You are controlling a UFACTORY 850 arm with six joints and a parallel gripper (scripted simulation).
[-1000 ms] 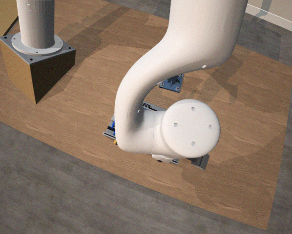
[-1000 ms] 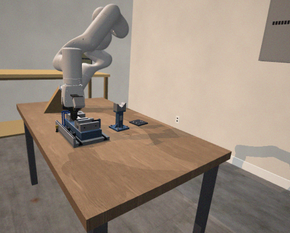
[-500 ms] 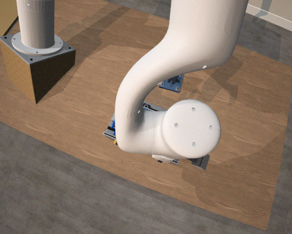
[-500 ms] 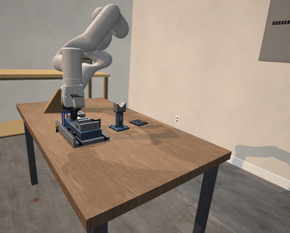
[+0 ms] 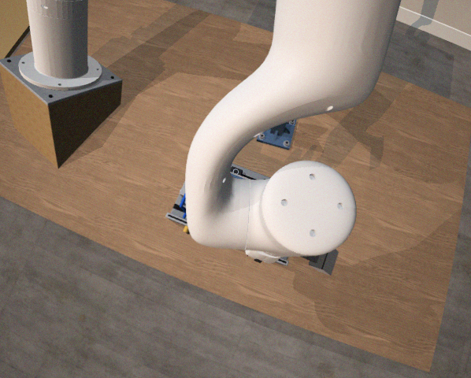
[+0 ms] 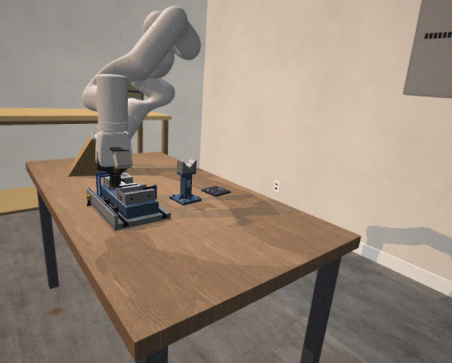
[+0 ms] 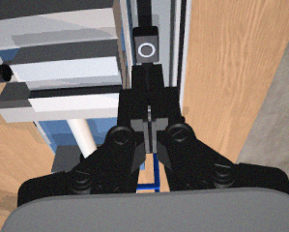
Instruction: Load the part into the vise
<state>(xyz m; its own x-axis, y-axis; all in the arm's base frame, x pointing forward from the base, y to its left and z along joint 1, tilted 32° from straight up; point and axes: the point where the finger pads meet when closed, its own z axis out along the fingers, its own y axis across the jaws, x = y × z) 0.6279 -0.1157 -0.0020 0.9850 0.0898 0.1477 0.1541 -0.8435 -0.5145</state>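
Right now my hand is 50 mm to the right of the part, 30 mm above it and 10 mm past it. The rest, counted from my hand: work stop 110 mm to the left, 40 mm below, 20 mm behind; moving jaw 60 mm to the left, 50 mm below, 40 mm behind; fixed jaw 70 mm to the left, 50 mm below, 20 mm ahead.
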